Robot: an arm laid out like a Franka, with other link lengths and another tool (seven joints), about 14 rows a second.
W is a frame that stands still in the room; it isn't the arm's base.
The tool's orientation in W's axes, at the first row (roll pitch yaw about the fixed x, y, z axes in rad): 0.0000 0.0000 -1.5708
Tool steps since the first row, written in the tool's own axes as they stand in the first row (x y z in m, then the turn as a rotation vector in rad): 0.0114 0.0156 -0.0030 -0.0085 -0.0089 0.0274; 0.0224 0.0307 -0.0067 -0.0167 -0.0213 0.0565; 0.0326 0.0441 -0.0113 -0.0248 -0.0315 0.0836; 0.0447 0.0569 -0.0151 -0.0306 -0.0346 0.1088; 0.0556 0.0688 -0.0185 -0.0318 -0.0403 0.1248; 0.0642 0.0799 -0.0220 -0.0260 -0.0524 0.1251
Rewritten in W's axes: 0.0156 -0.0114 -0.0030 -0.0089 0.0085 0.0274; 0.0307 -0.0224 -0.0067 -0.0213 0.0167 0.0565; 0.0441 -0.0326 -0.0113 -0.0315 0.0248 0.0836; 0.0569 -0.0447 -0.0151 -0.0346 0.0306 0.1088; 0.0688 -0.0556 -0.0185 -0.0403 0.0318 0.1248; 0.0799 -0.0642 -0.0220 -0.0524 0.0260 0.1251
